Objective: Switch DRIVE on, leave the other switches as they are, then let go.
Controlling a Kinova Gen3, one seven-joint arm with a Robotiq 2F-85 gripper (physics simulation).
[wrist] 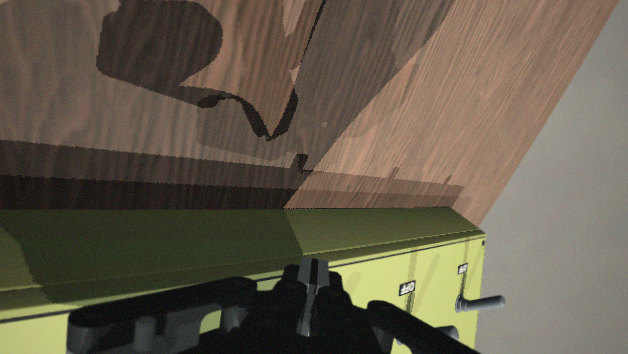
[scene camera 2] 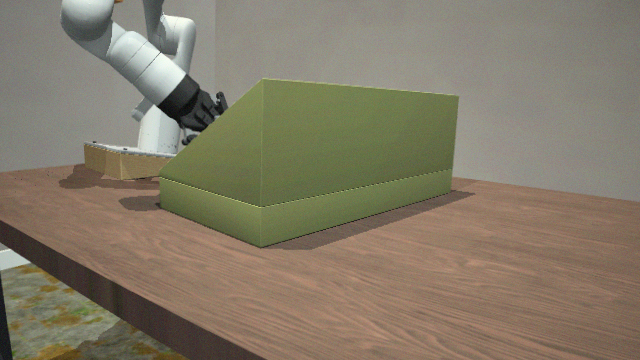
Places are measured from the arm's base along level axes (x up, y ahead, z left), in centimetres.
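Where they show: gripper, fingertip midpoint: (wrist: 311, 276); arm's base, origin of the base link: (scene camera 2: 158, 151).
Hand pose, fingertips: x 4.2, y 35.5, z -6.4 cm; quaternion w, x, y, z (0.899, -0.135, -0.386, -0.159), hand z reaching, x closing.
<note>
Things, the pixels of their top centre, and the offset from my fingertips. "*": a spot on its surface instead. Level surfaces: height alone.
- grey lever, middle of its top: (wrist: 496, 315) dz +25.3, dx +5.2, dy +9.1 cm
- small label, surface spot: (wrist: 463, 269) * dz +25.6, dx -0.2, dy +7.6 cm
- second lever, middle of its top: (wrist: 446, 352) dz +13.3, dx +5.2, dy +7.7 cm
- OFF label, surface spot: (wrist: 407, 288) * dz +13.5, dx -0.2, dy +6.1 cm
- wooden table, its level: dx -8.0 cm
A green sloped switch box (scene camera 2: 350, 140) (wrist: 380, 270) stands on the table. In the wrist view its yellow-green panel shows a grey lever (wrist: 482, 303) near the right edge, below a small label (wrist: 463, 269). A second lever (wrist: 449, 332) is mostly hidden behind the right finger linkage, below an OFF label (wrist: 407, 288). The name DRIVE does not show, so I cannot tell which switch it is. My gripper (scene camera 2: 216, 116) (wrist: 311, 276) is shut and empty, over the panel near its edge seam. In the scene view its fingertips are partly hidden behind the box's slope.
The wooden table (scene camera 2: 400, 280) (wrist: 475, 100) carries the box and the robot's base on a light wooden block (scene camera 2: 142, 166). The tabletop's front edge runs along the lower left of the scene view. A grey wall (scene camera 2: 525, 75) stands behind.
</note>
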